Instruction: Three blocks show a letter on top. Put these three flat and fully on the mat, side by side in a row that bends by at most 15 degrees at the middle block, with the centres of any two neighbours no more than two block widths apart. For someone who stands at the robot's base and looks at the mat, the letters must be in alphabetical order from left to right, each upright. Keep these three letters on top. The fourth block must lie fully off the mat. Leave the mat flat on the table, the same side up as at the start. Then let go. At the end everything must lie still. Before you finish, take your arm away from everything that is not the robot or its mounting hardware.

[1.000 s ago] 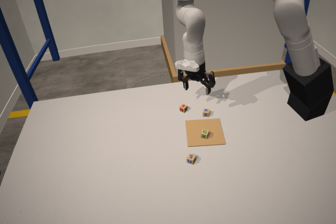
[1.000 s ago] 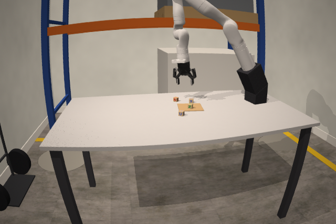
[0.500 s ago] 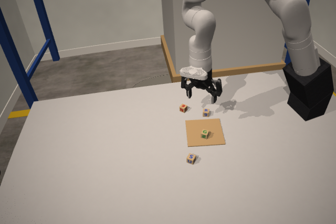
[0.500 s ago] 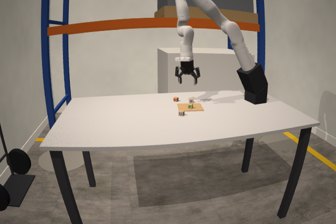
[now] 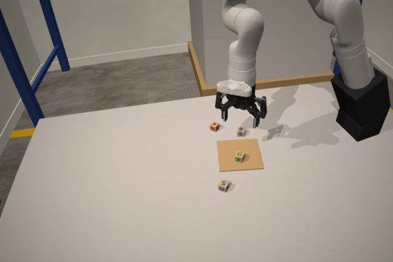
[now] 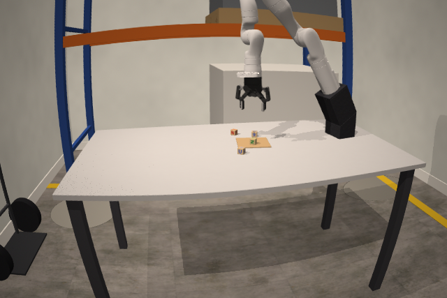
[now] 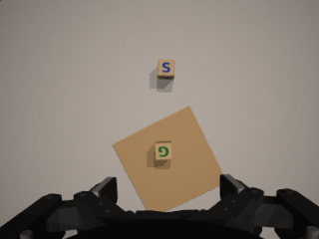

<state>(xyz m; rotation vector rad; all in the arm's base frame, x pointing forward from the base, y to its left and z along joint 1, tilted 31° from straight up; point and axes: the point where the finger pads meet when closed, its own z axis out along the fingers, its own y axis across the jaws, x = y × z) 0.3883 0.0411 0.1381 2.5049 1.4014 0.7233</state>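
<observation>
The tan mat lies 15 cm below my hand, 1 cm to the right of it and 1 cm behind it. Round my hand: block: 14 cm below, 12 cm to the left, 7 cm ahead.
</observation>
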